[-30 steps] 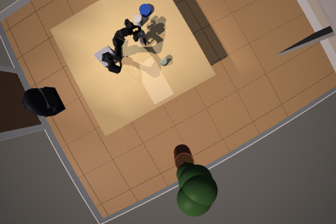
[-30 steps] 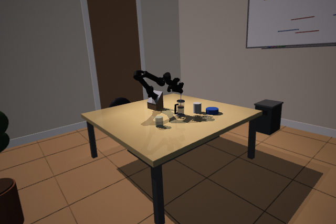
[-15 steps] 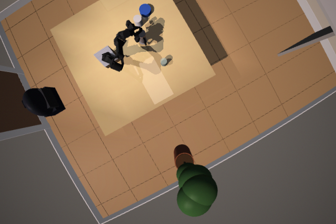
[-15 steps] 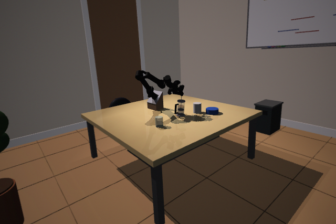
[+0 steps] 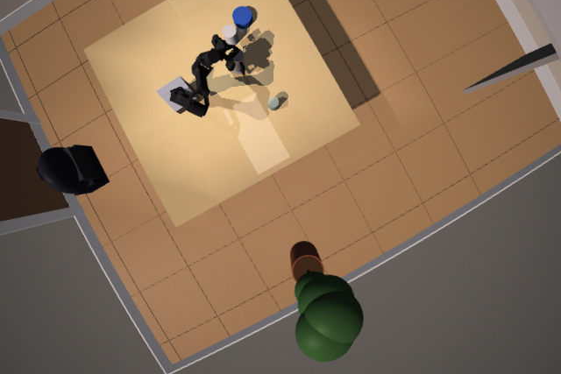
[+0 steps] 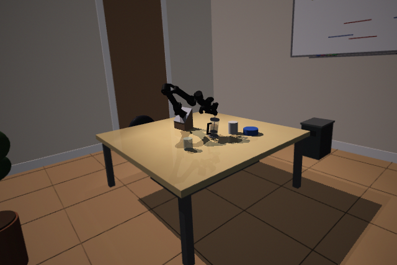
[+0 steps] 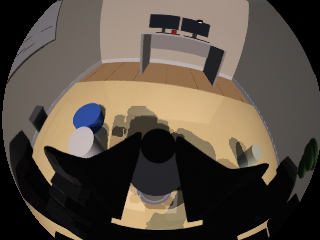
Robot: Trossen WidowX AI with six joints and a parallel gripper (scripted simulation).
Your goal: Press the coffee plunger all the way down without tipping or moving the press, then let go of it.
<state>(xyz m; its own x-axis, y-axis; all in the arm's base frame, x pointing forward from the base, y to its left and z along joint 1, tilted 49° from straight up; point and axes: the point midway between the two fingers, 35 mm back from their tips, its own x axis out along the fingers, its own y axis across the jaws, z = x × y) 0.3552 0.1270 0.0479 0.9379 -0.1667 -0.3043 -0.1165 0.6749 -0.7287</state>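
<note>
Now: the coffee press 10 cm below my gripper tip, 2 cm to the right of it and 2 cm behind it. From my gripper tip the other things lie so: blue disc 26 cm to the left, 17 cm below, 12 cm ahead; then pale cup 31 cm to the right, 15 cm below, 6 cm ahead.
</note>
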